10 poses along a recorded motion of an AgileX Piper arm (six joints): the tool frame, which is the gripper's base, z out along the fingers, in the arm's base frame.
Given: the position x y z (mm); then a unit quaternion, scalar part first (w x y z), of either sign.
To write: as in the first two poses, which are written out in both.
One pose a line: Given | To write
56 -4 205 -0.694 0.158 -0.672 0.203 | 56 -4 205 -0.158 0.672 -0.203 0.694
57 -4 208 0.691 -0.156 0.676 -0.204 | 57 -4 208 -0.156 0.676 -0.204 0.691
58 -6 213 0.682 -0.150 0.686 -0.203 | 58 -6 213 -0.150 0.686 -0.203 0.682
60 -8 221 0.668 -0.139 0.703 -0.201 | 60 -8 221 -0.139 0.703 -0.201 0.668
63 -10 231 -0.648 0.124 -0.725 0.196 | 63 -10 231 -0.124 0.725 -0.196 0.648
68 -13 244 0.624 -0.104 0.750 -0.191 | 68 -13 244 -0.104 0.750 -0.191 0.624
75 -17 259 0.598 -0.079 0.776 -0.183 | 75 -17 259 -0.079 0.776 -0.183 0.598
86 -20 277 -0.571 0.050 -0.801 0.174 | 86 -20 277 -0.050 0.801 -0.174 0.571
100 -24 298 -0.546 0.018 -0.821 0.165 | 100 -24 298 -0.018 0.821 -0.165 0.546
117 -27 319 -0.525 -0.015 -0.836 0.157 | 117 -27 319 0.015 0.836 -0.157 0.525
